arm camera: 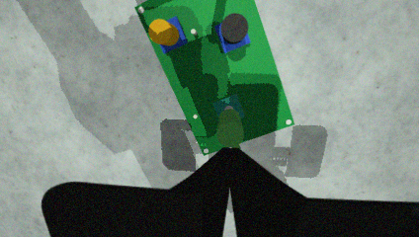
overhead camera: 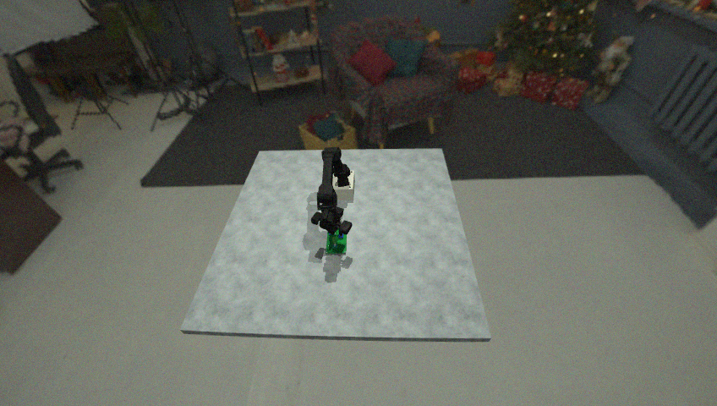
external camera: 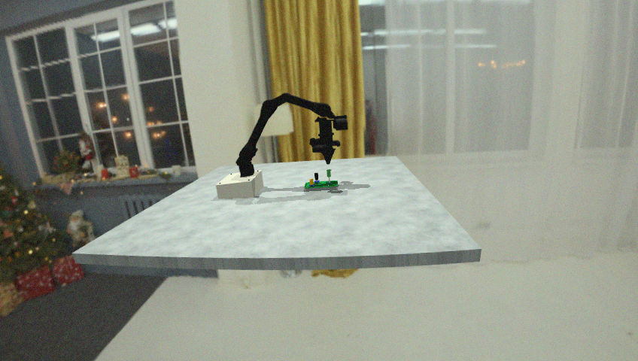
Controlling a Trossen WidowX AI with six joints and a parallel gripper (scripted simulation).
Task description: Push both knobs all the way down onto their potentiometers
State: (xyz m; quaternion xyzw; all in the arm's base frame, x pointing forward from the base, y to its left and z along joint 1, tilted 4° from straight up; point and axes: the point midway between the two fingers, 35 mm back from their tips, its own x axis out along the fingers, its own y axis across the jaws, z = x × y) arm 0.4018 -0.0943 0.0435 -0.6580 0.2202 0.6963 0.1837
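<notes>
Right now my gripper tip is 40 mm above the green knob.
</notes>
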